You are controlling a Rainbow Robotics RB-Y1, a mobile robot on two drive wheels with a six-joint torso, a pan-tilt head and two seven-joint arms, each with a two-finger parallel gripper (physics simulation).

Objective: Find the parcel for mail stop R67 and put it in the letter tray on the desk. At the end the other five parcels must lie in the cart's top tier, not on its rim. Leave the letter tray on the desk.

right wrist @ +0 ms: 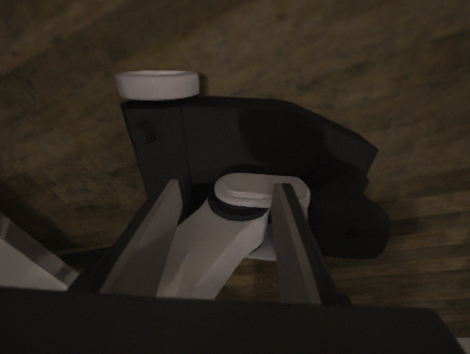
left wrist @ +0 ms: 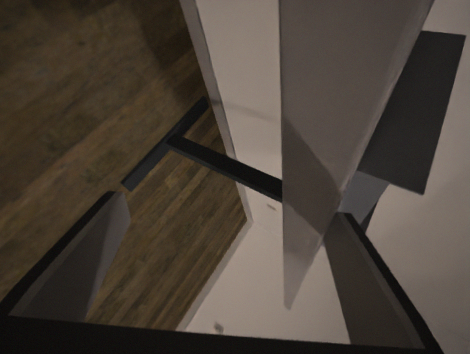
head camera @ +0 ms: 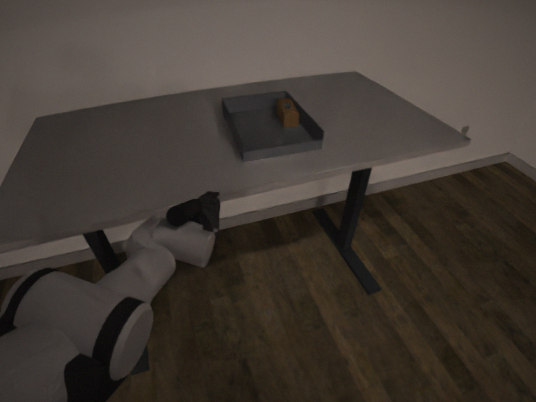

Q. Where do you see a desk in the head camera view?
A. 78,172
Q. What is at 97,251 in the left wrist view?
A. The left gripper.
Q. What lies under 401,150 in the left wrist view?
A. A grey letter tray.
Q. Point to a desk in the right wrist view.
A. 94,257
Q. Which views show the right gripper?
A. The right wrist view only.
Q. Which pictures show the grey letter tray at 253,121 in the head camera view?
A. The left wrist view and the head camera view only.
